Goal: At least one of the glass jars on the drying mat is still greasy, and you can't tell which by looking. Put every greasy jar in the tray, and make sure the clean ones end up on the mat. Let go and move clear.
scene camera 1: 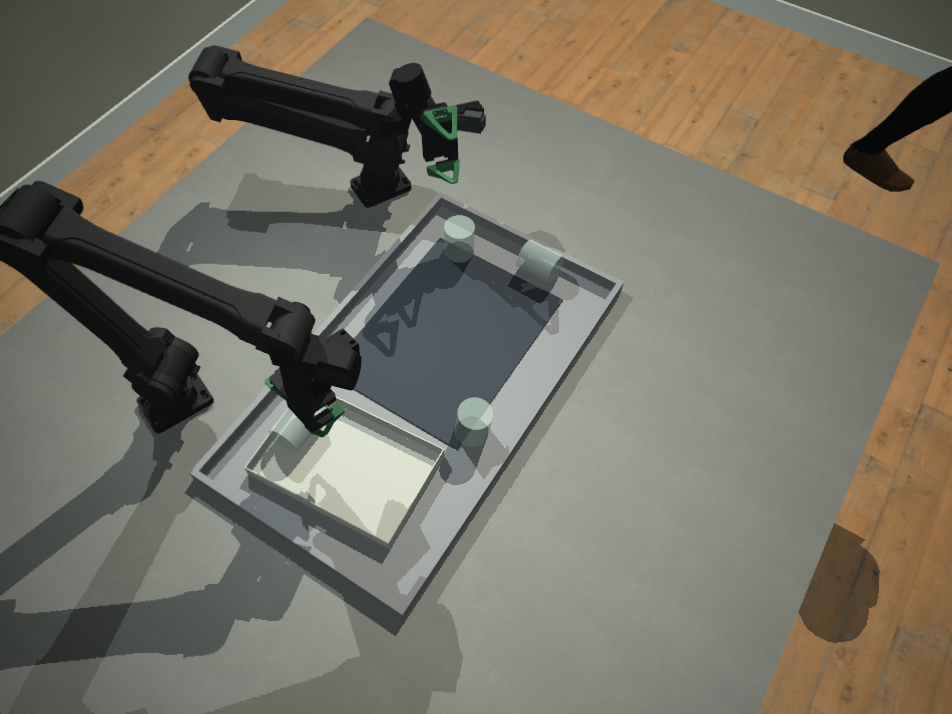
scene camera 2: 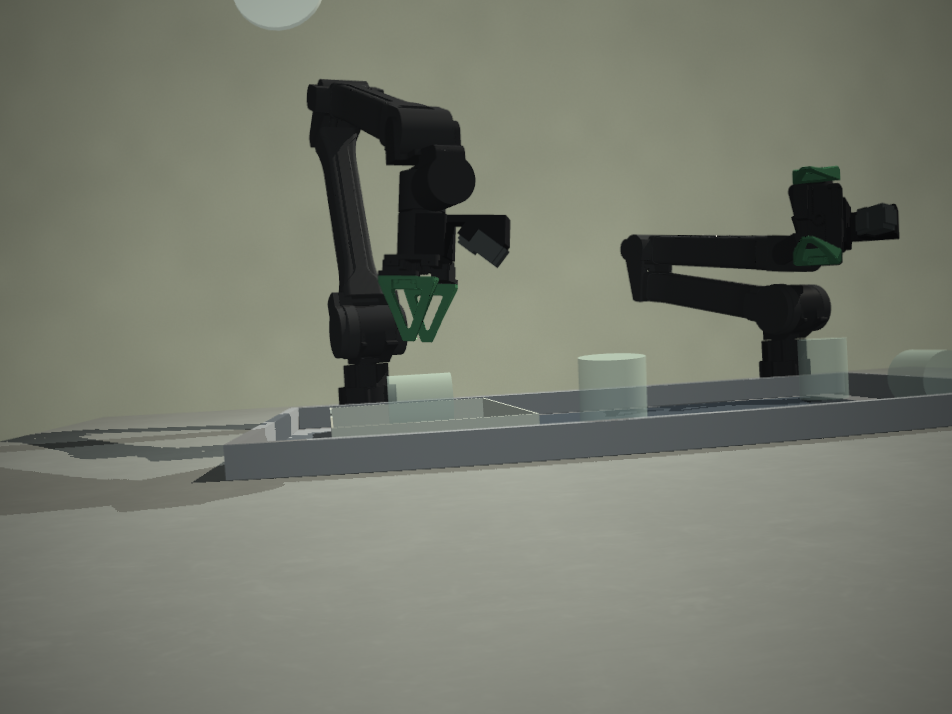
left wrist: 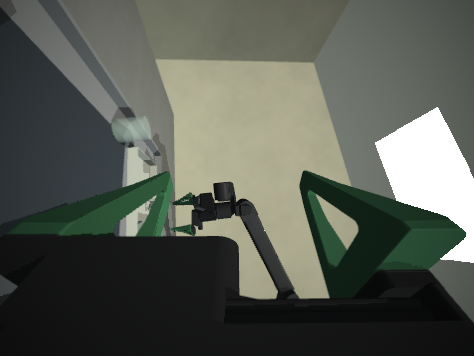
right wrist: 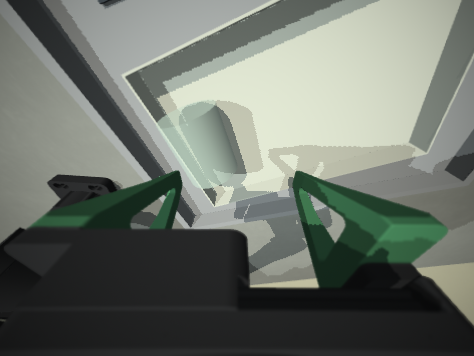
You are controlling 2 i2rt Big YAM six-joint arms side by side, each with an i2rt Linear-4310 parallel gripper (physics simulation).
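Frame: origin at the left arm's base, x ahead, y left, z up, level; metres.
Seen in the pictures: left gripper, between the fingertips: (scene camera 1: 453, 161) (scene camera 2: 806, 202) (left wrist: 236, 178); right gripper, between the fingertips: (scene camera 1: 308, 417) (scene camera 2: 418, 341) (left wrist: 171, 216) (right wrist: 237, 177); left arm's base, origin of its link: (scene camera 1: 381, 187); right arm's base, origin of its link: (scene camera 1: 176, 402).
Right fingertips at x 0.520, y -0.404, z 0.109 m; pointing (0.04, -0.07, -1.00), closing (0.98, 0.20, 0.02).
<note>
Offsets run from my right fingertips to a thing's middle. Level surfaces: height alone.
A pale glass jar @(0.037 m back, 0.020 m right, 0.073 m down) (scene camera 1: 290, 434) (scene camera 2: 420, 395) (right wrist: 205, 145) lies on its side in a corner of the cream tray @(0.066 m ahead, 0.029 m left, 0.092 m down) (scene camera 1: 315, 504) (right wrist: 320, 85). My right gripper (scene camera 1: 301, 411) (scene camera 2: 420, 338) (right wrist: 237, 177) is open above it, apart from the jar. One jar @(0.127 m ahead, 0.263 m left, 0.065 m down) (scene camera 1: 473, 418) (scene camera 2: 612, 384) stands upright at the lower right corner of the dark mat @(0.104 m down) (scene camera 1: 461, 338). Another jar @(0.264 m back, 0.463 m left, 0.065 m down) (scene camera 1: 459, 239) (scene camera 2: 824, 365) stands at the mat's upper corner. A further jar @(0.132 m back, 0.584 m left, 0.075 m down) (scene camera 1: 539, 265) lies on its side at the mat's upper right edge. My left gripper (scene camera 1: 455, 157) (scene camera 2: 816, 216) is open and empty, raised beyond the mat's upper end.
A low grey rim (scene camera 1: 530, 407) (scene camera 2: 584, 436) surrounds the mat and tray. Both arms' bases stand on the left of it in scene camera 1. A person's leg (scene camera 1: 907, 115) shows at the upper right, away from the arms.
</note>
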